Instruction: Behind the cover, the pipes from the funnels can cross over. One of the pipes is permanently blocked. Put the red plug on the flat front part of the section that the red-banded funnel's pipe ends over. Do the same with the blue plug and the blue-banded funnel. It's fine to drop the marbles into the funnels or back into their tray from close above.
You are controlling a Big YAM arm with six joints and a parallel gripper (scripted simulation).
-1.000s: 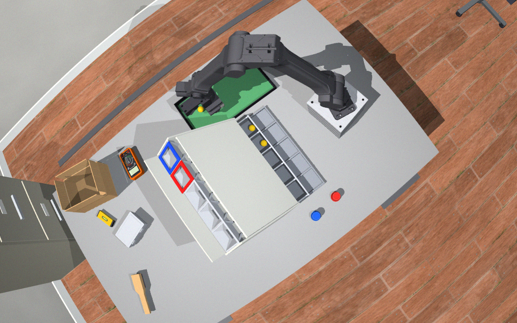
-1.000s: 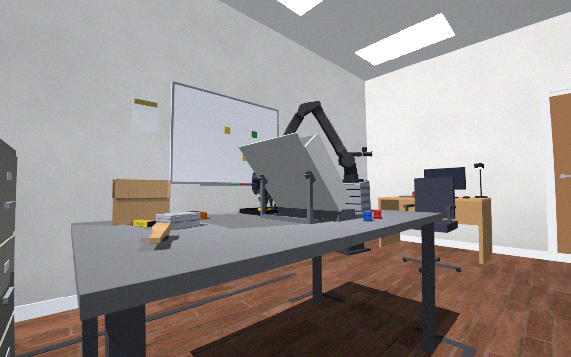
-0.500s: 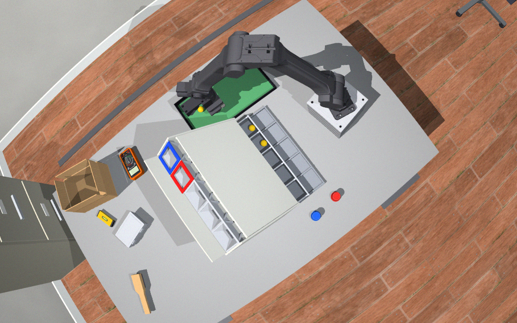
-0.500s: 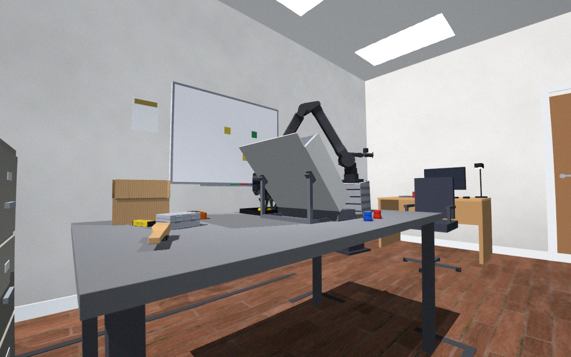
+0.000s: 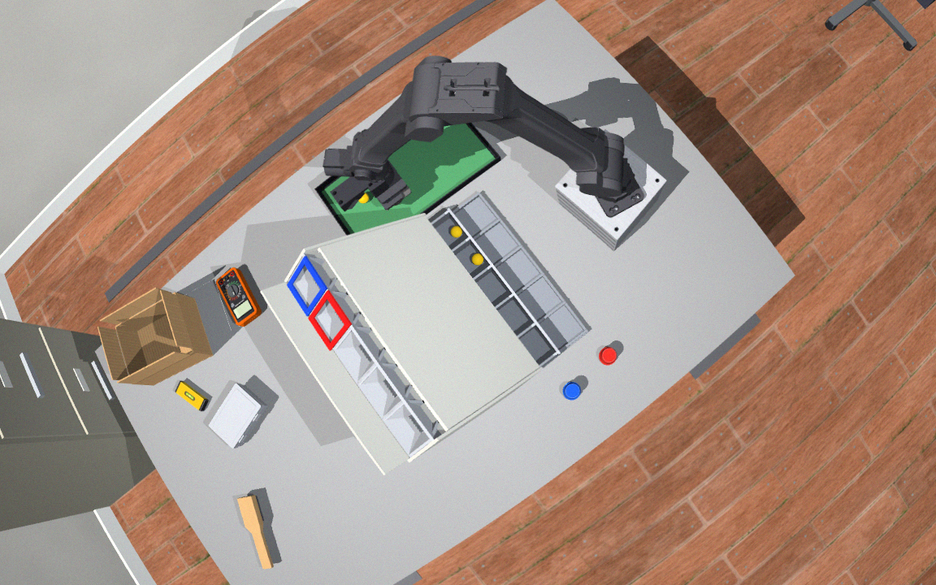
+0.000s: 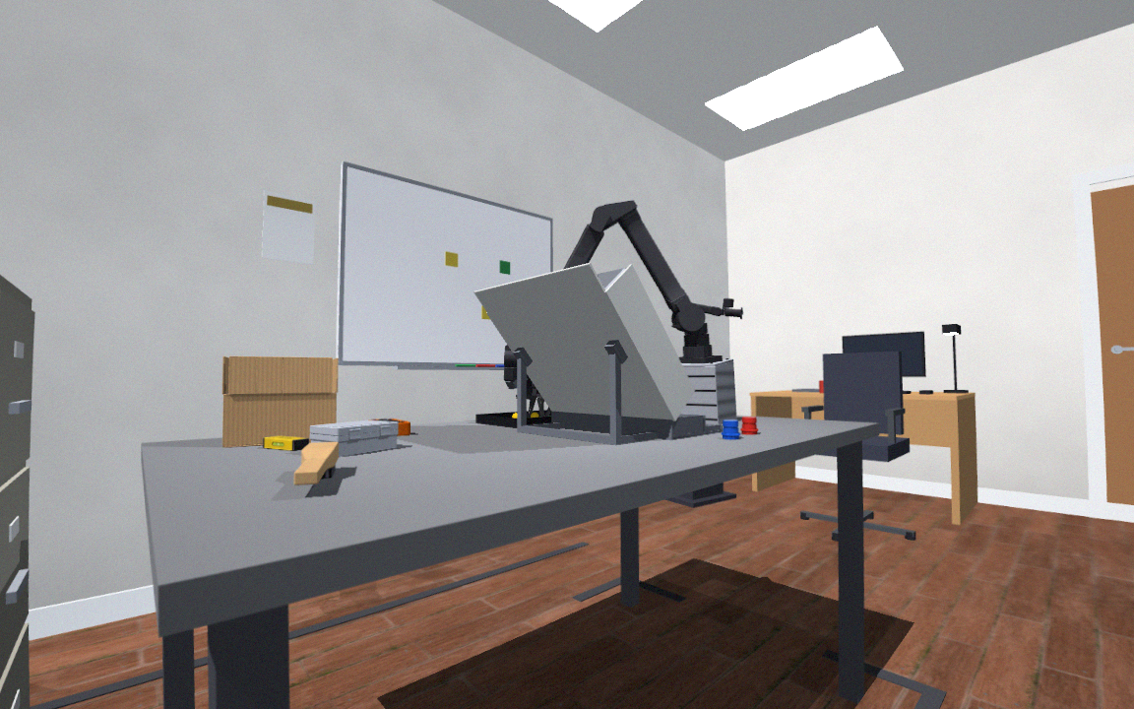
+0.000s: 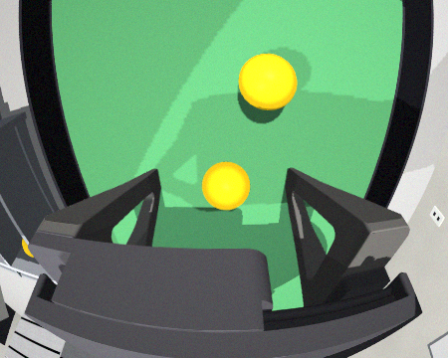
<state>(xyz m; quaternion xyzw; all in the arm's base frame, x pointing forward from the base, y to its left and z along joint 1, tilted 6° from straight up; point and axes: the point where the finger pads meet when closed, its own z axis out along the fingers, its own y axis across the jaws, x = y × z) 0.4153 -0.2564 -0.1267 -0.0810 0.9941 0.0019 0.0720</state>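
Right now the green tray is 5 cm behind my hand, 2 cm to the right of it and 1 cm below it. Round my hand: multimeter 43 cm ahead, 5 cm to the left; then sloped cover 33 cm to the left, 19 cm above, 2 cm ahead; then grey case 55 cm ahead, 30 cm to the left, 1 cm above.
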